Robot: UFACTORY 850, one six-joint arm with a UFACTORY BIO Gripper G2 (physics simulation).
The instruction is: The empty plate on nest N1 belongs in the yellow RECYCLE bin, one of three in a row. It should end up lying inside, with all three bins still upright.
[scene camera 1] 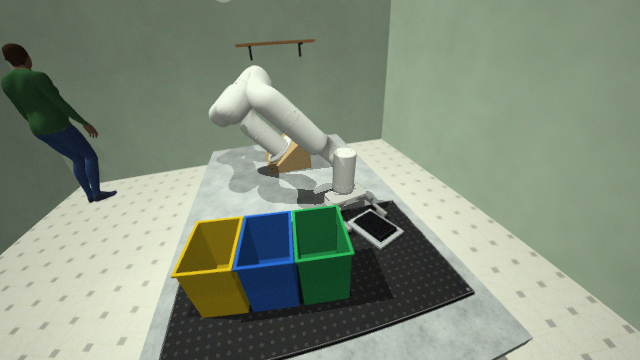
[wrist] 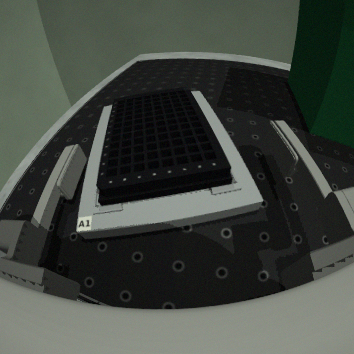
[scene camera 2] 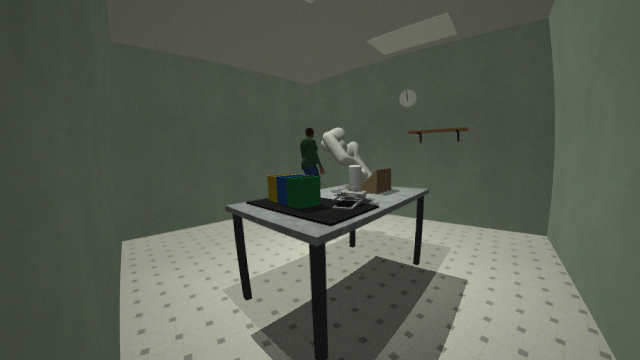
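The black plate point(scene camera 1: 375, 225) point(wrist: 160, 135) with a grid of empty-looking wells lies flat on the pale nest point(scene camera 1: 381, 244) point(wrist: 175, 215), whose near left corner reads A1 in the wrist view. My gripper point(scene camera 1: 365, 220) point(wrist: 177, 142) is open and points down at the nest, one finger out to each side of the plate, with gaps between fingers and plate. Its exact height over the mat is hard to tell. The yellow bin point(scene camera 1: 215, 295) point(scene camera 2: 272, 190) stands upright at the far left of the row in scene camera 1; its label does not show.
The blue bin point(scene camera 1: 272, 287) point(scene camera 2: 282, 191) stands upright beside the yellow one. The green bin point(scene camera 1: 325, 280) point(scene camera 2: 304, 192) point(wrist: 330, 75) is upright, closest to the nest. All stand on the black mat point(scene camera 1: 425, 275). A wooden wedge block point(scene camera 1: 298, 159) point(scene camera 2: 384, 181) stands behind. A person point(scene camera 1: 45, 105) point(scene camera 2: 310, 152) stands beyond the table.
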